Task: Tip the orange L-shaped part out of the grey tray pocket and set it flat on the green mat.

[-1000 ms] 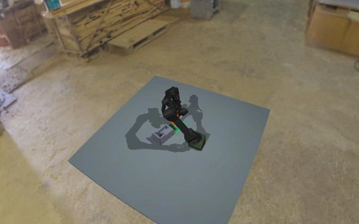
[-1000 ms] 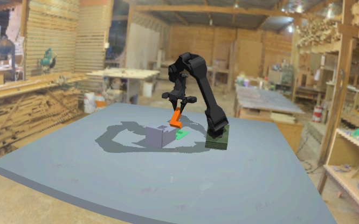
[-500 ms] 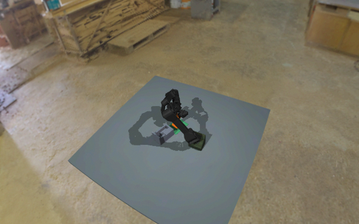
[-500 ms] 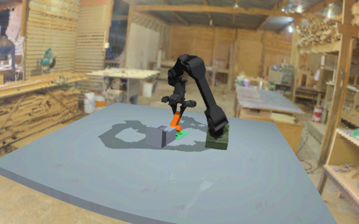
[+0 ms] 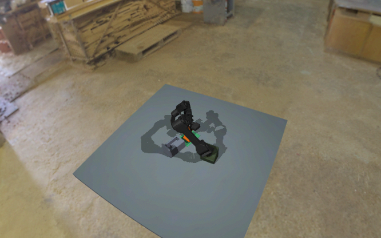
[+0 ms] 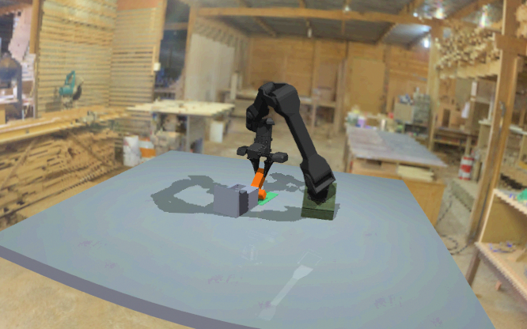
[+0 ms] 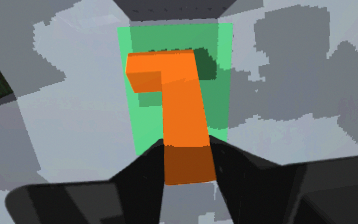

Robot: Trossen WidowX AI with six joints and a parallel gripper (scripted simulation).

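Now: gripper tip 1 cm past the orange l-shaped part, 3 cm to the right of it and 3 cm above it. From my gripper tip the other things lie so: green mat (2 cm to the left, 9 cm below).
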